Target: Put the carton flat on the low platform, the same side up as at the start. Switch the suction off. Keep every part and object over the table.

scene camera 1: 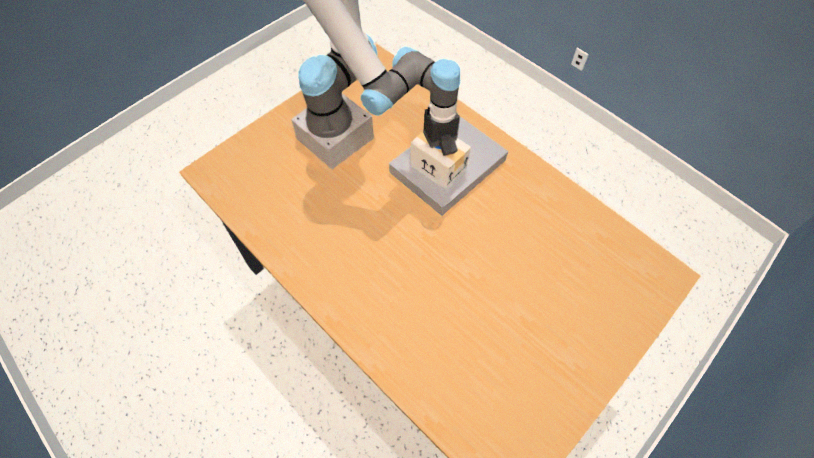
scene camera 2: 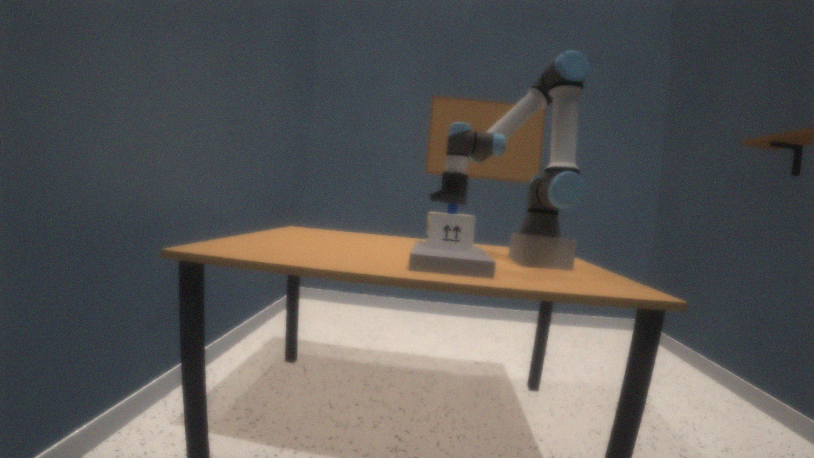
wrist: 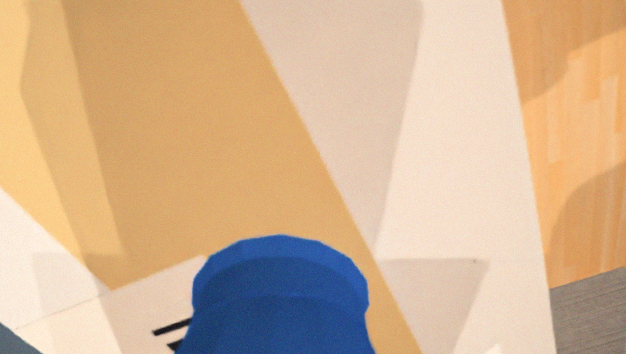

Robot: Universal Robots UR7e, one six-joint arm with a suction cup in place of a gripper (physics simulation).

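Pixels of known places: hand at its tool point: (scene camera 1: 438,147) (scene camera 2: 451,217) (wrist: 282,259); arm's base at its link origin: (scene camera 1: 329,120) (scene camera 2: 539,235).
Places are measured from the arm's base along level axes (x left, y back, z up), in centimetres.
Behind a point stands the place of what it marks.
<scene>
The white carton (scene camera 1: 429,164) @(x 4.3, y -37.4, z 1.4 cm) (scene camera 2: 450,232) @(x 14.9, y -38.1, z -0.2 cm) (wrist: 450,150) @(x 5.4, y -38.6, z 5.7 cm) with a tan tape band stands upright, its double arrows pointing up, on the grey low platform (scene camera 1: 483,154) @(x 23.3, y -46.0, z -5.8 cm) (scene camera 2: 452,263) @(x 31.3, y -39.9, z -7.4 cm) (wrist: 592,312). Its underside appears to rest on the platform's top, but a very small gap cannot be ruled out. My gripper, a blue suction cup (scene camera 1: 437,147) (scene camera 2: 452,209) (wrist: 280,295), is pressed on the carton's top face and is shut on it. The contact spot is partly hidden in scene camera 1 by the black tool body.
The arm's grey base block (scene camera 1: 334,142) @(x -6.0, y -7.6, z -0.1 cm) (scene camera 2: 543,250) @(x 10.6, y -3.1, z -4.3 cm) stands on the wooden table (scene camera 1: 455,284) @(x -18.7, y -64.2, z -10.6 cm) (scene camera 2: 341,256) @(x 16.2, y -72.5, z -10.6 cm) beside the platform. The platform lies near one long table edge. A tan panel (scene camera 2: 444,133) hangs on the wall behind the arm.
</scene>
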